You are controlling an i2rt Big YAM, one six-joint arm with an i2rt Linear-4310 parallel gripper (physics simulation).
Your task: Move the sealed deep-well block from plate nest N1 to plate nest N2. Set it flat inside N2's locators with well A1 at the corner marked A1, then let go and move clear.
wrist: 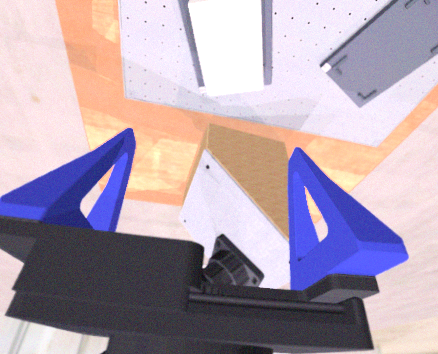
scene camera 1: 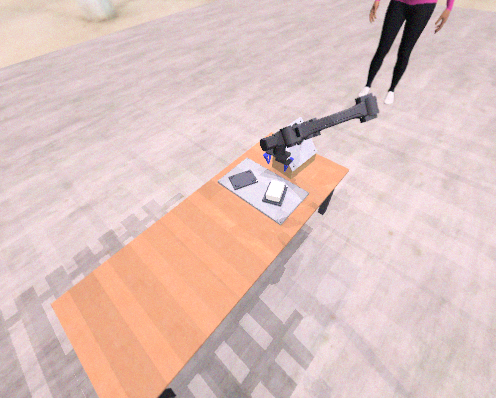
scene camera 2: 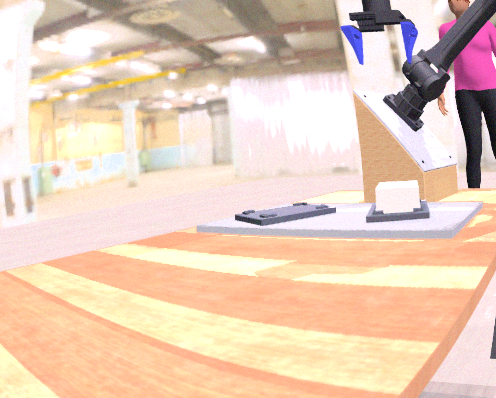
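Seen in the pictures: gripper, between the fingertips: (wrist: 213, 144) (scene camera 1: 276, 167) (scene camera 2: 385, 63); arm's base, origin of its link: (wrist: 238, 263) (scene camera 2: 402, 113).
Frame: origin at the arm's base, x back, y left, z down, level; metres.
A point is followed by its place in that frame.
The white block (scene camera 1: 275, 191) @(x -0.369, y 0.096, z 0.149 m) (scene camera 2: 397, 196) @(x -0.409, y 0.102, z 0.164 m) (wrist: 229, 47) @(x -0.355, y 0.086, z 0.149 m) sits upright in a dark nest, N1 (scene camera 2: 400, 217) @(x -0.426, y 0.112, z 0.197 m) (wrist: 268, 50) @(x -0.343, y 0.024, z 0.191 m). The other dark nest, N2 (scene camera 1: 243, 179) @(x -0.378, y -0.149, z 0.191 m) (scene camera 2: 285, 214) @(x -0.420, y -0.126, z 0.191 m) (wrist: 382, 55) @(x -0.370, y -0.147, z 0.191 m), holds no block; small raised locators show at its corners. A small white mark (wrist: 326, 67) @(x -0.335, y -0.072, z 0.191 m) is at one of N2's corners; no lettering is legible. Well A1 cannot be made out on the block. My gripper (scene camera 1: 277, 165) @(x -0.389, y 0.104, z -0.072 m) (scene camera 2: 385, 62) @(x -0.389, y 0.104, z -0.072 m) (wrist: 213, 144) @(x -0.389, y 0.104, z -0.072 m) is open, with nothing between its blue fingers. It hangs high above the table, behind the block in scene camera 2's view, and touches neither block nor nest.
Both nests stand on a grey perforated plate (scene camera 1: 300, 192) @(x -0.246, y 0.204, z 0.203 m) (scene camera 2: 325, 227) @(x -0.483, y -0.009, z 0.203 m) (wrist: 295, 90) @(x -0.281, y -0.045, z 0.203 m) on the wooden table (scene camera 1: 165, 270) @(x -1.091, y -0.092, z 0.216 m). A wooden wedge (scene camera 2: 390, 160) @(x -0.163, y 0.005, z 0.113 m) (wrist: 250, 165) @(x -0.163, y 0.010, z 0.124 m) with a sloping white face carries the arm's base, close behind the plate. A person (scene camera 1: 405, 35) (scene camera 2: 472, 90) stands beyond the table.
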